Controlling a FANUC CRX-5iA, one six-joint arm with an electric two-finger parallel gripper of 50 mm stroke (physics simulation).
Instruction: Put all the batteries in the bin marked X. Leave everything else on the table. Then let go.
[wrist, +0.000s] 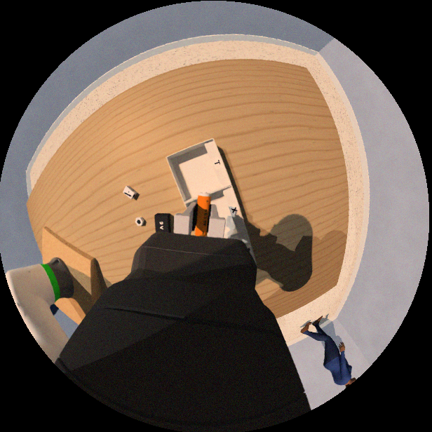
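My gripper (202, 212) is shut on an orange battery with a pale tip (204, 201). It holds the battery over the section marked X (221, 197) of the white divided tray; the fingers and battery hide much of that section. The section marked T (197, 175) lies beyond it, with no battery visible inside. The tray's near part is hidden behind the gripper. A black 9V battery (162, 223) is on the table, left of the fingers.
A small white block with a dark mark (130, 192) and a small white piece with a dark centre (140, 221) lie on the wooden table (270, 125) at left. A wooden stand (70, 248) and a pale arm with a green ring (32, 287) are at lower left. A person in blue (334, 357) shows at lower right.
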